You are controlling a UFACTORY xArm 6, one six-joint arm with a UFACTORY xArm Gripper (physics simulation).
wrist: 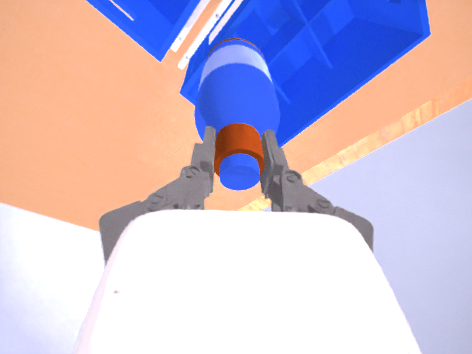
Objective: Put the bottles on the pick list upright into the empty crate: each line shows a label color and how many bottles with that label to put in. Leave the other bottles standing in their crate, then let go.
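Places are measured from the arm's base along level axes (x ahead, y left, z up), in millimetres.
Where they show: gripper, between the fingertips: (pixel 237 144).
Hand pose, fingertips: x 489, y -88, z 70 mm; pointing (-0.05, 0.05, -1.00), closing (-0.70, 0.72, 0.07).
Each offset is from my fingertips to the top centre of the thing. "pt": to the spot under its first point. Level surfaces: height alone.
My gripper (pixel 237 144) is shut on a blue bottle {dx -6, dy -2, dz +37 mm} (pixel 237 97) by its orange-brown neck, just below the blue cap. The bottle has a white-lavender band near its far end, and a thin dark orange edge shows beyond the band. A blue crate {pt dx -112, dy +138, dz -159 mm} (pixel 340 92) with thin inner dividers lies beyond the bottle at the upper right; the bottle covers part of its near left corner. How high the bottle is over the crate I cannot tell. The part of the crate's inside that shows holds no bottle. The pick list does not show in this view.
Another blue crate {pt dx +42, dy -91, dz -172 mm} (pixel 150 37) is cut off at the upper left, with a narrow gap between the crates. White strips {pt dx +21, dy -35, dz -293 mm} (pixel 200 42) lie along that gap. The orange table top {dz -323 mm} (pixel 100 125) ends in a wood-grained edge (pixel 360 146) at the right.
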